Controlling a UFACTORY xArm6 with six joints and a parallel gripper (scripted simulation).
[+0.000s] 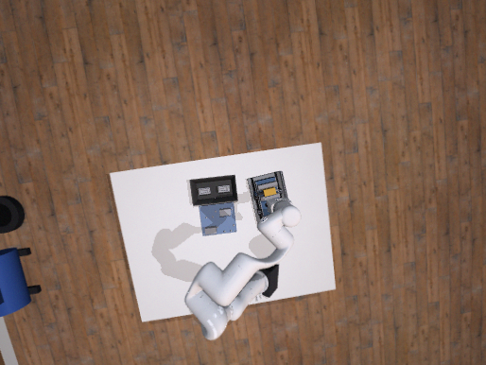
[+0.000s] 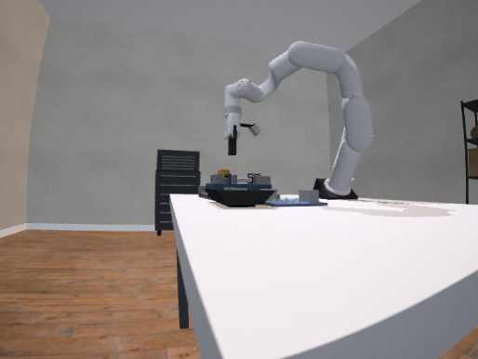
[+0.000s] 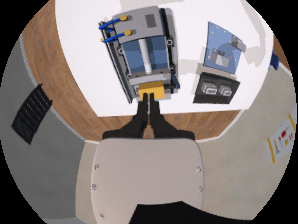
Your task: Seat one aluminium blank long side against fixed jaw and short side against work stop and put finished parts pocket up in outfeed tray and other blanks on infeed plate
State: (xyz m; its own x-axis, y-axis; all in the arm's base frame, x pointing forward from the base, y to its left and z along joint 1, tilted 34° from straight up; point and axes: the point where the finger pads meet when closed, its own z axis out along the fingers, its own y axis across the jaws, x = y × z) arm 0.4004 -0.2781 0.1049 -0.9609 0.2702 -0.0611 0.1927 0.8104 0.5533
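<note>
The brass blank lies 10 cm below my hand and 4 cm ahead of it. The rest, counted from my hand: vise 16 cm below, 3 cm behind.
</note>
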